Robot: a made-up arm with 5 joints.
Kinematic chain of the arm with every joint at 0, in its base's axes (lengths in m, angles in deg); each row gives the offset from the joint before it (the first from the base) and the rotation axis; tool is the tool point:
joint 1: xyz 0 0 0.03 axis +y
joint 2: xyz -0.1 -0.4 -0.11 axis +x
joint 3: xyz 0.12 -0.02 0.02 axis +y
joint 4: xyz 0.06 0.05 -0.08 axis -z
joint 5: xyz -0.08 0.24 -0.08 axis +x
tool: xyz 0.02 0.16 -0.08
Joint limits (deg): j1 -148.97..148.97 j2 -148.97..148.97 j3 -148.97..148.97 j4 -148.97..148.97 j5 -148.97..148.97
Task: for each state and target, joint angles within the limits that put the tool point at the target. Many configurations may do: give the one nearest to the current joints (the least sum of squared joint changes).
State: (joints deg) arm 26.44 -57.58 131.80 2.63 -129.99
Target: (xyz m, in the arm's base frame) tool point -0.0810 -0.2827 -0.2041
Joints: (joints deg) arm -14.42 -86.31 124.87 12.63 -146.85
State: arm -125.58 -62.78 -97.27 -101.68 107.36
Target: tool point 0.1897 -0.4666 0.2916
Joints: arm -132.00 -38.30 -105.33 -69.13 102.03
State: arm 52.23 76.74 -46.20 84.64 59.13
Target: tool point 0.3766 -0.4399 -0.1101
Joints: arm 51.57 59.00 -35.27 63.25 67.97
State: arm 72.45 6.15 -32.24 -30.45 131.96
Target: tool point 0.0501 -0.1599 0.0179
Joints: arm 73.89 23.77 -30.32 3.96 113.82
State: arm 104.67 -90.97 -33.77 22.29 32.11
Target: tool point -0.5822 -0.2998 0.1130
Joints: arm 122.13 -79.67 -40.63 22.95 32.54
